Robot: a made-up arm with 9 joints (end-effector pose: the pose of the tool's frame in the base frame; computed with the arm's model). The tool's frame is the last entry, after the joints. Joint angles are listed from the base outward.
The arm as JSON. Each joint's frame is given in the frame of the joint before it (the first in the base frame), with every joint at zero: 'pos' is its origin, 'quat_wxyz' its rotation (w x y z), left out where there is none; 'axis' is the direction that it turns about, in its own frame. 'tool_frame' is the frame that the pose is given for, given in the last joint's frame.
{
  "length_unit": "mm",
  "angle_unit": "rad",
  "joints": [
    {
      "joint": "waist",
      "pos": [
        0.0,
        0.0,
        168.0
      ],
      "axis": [
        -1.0,
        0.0,
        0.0
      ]
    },
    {
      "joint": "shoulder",
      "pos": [
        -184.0,
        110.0,
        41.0
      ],
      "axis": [
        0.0,
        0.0,
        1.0
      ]
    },
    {
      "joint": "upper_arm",
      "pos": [
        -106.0,
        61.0,
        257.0
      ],
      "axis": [
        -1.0,
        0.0,
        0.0
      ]
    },
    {
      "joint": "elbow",
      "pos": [
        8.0,
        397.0,
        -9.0
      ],
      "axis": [
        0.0,
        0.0,
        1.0
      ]
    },
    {
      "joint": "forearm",
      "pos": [
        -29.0,
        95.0,
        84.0
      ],
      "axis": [
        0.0,
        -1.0,
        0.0
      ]
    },
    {
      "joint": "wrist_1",
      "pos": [
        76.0,
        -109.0,
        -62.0
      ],
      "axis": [
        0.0,
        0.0,
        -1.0
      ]
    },
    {
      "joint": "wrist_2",
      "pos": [
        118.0,
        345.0,
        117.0
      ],
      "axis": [
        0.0,
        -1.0,
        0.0
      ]
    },
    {
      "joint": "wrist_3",
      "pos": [
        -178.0,
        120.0,
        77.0
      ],
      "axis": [
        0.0,
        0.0,
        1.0
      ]
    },
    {
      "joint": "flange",
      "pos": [
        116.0,
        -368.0,
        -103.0
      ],
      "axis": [
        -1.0,
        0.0,
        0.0
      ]
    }
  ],
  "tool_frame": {
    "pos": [
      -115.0,
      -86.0,
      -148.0
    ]
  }
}
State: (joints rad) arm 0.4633 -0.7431 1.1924 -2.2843 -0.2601 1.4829 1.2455 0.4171 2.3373
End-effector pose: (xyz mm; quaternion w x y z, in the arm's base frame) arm -135.6 432.4 46.7 0.4782 -0.4854 -0.5853 0.4393
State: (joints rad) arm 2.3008 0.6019 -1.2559 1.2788 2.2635 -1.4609 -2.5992 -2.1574 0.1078
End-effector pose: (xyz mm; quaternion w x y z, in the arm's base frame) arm -1231.9 135.7 -570.5 0.3986 -0.5363 -0.5801 -0.4659
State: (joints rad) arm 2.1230 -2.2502 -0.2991 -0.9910 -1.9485 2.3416 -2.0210 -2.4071 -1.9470
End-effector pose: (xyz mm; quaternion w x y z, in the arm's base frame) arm 220.2 -312.4 -138.7 0.0771 -0.0860 -0.6242 0.7727
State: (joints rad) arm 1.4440 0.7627 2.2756 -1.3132 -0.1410 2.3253 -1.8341 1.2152 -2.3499
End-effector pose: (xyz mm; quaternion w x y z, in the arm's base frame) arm -529.9 187.9 303.7 0.2315 0.4914 0.6410 0.5423
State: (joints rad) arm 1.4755 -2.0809 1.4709 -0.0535 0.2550 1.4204 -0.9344 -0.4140 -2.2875
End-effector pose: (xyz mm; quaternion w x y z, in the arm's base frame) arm 201.0 -125.2 431.4 0.1700 0.3722 0.8725 -0.2670
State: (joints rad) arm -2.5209 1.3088 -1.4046 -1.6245 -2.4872 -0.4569 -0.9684 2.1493 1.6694
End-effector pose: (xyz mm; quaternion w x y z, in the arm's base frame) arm -5.8 -1099.3 -15.6 0.6807 -0.4400 -0.5091 -0.2896
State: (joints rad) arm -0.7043 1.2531 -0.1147 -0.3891 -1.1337 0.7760 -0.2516 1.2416 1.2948
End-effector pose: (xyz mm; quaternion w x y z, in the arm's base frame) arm -475.4 295.1 230.8 0.5865 -0.1904 -0.0443 0.7860
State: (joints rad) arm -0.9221 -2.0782 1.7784 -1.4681 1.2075 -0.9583 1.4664 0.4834 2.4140
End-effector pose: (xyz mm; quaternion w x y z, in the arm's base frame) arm -117.2 273.4 165.3 0.0314 0.5960 0.6023 -0.5301
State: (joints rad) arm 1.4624 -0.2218 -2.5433 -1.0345 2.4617 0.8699 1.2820 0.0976 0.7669
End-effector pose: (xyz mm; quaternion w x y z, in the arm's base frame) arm -541.2 302.9 390.1 0.3989 0.2401 0.3191 0.8255
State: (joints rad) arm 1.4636 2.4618 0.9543 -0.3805 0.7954 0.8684 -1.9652 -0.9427 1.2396
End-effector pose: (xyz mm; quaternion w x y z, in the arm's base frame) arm -482.7 446.9 1005.9 0.0754 0.9404 -0.1101 -0.3127
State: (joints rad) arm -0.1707 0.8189 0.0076 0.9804 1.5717 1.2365 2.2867 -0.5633 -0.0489
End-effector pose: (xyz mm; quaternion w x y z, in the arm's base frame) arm -144.1 444.5 956.7 0.0124 0.6356 -0.4415 -0.6332
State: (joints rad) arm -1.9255 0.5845 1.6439 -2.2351 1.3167 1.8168 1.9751 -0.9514 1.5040
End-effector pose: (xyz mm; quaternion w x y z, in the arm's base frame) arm -839.3 -22.0 -3.1 0.9912 0.0043 -0.0072 0.1318
